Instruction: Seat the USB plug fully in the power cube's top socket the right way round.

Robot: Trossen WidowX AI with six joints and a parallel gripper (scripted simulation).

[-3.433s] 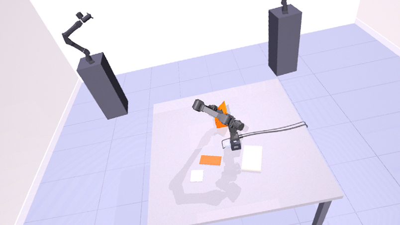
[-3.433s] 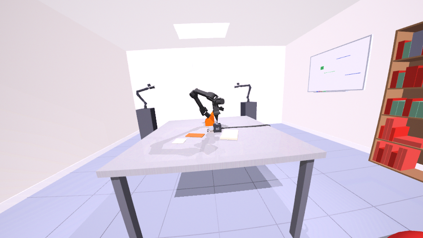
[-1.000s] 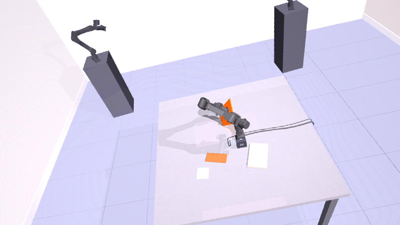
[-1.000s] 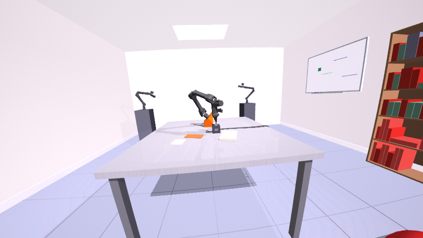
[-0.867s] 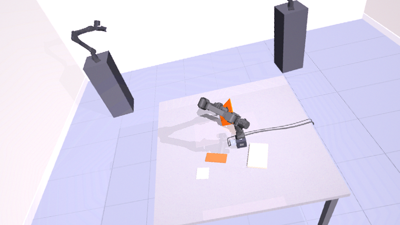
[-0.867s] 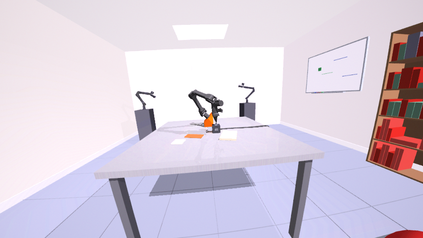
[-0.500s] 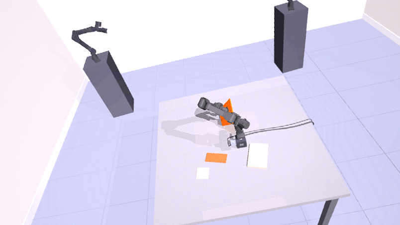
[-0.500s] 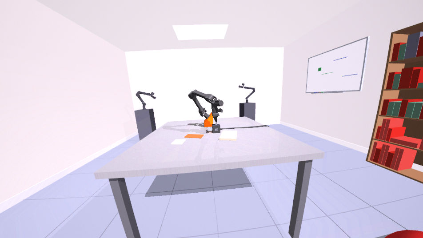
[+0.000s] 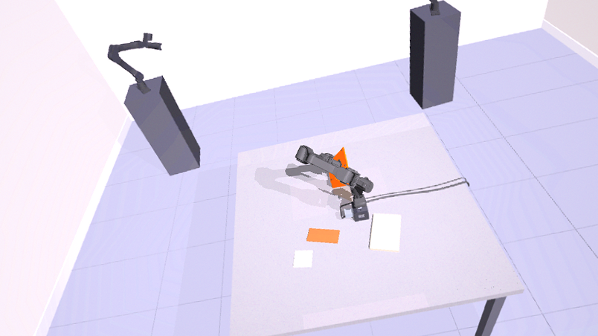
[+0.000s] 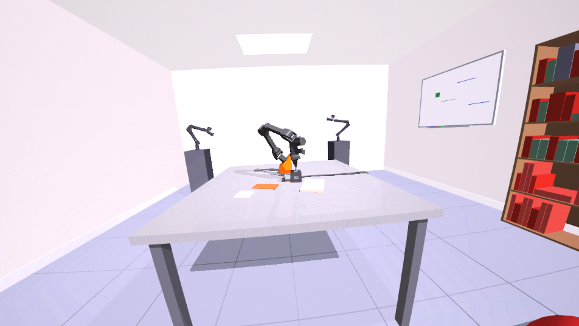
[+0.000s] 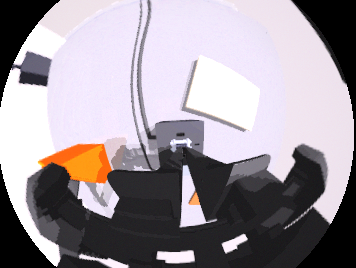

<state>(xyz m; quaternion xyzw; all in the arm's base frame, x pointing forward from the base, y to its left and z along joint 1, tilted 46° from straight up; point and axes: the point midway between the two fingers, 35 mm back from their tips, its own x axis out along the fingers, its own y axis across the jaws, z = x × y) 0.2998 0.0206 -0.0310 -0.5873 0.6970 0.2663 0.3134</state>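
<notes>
The USB plug is 2 cm below my gripper tip. From my gripper tip the other things lie so: orange card 7 cm ahead, 23 cm to the right, 10 cm below; white card 17 cm ahead, 36 cm to the right, 10 cm below; notepad 15 cm ahead, 8 cm to the left, 9 cm below.
</notes>
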